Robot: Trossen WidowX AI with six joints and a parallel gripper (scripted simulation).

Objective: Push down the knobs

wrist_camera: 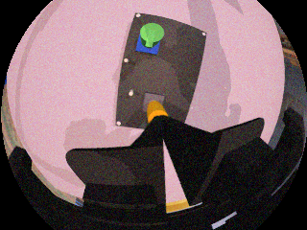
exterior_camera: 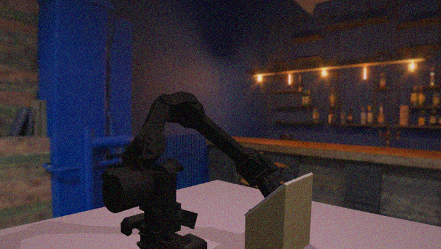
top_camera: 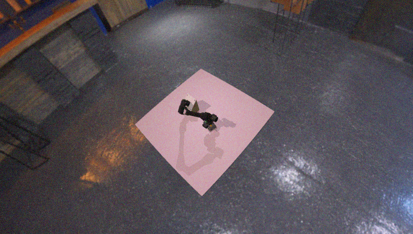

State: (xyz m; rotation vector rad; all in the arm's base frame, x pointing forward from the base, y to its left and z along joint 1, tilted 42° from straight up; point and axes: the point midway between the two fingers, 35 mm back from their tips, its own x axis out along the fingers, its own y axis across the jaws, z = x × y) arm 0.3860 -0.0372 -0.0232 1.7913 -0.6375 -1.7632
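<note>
Right now the orange knob is 10 mm below my gripper tip.
</note>
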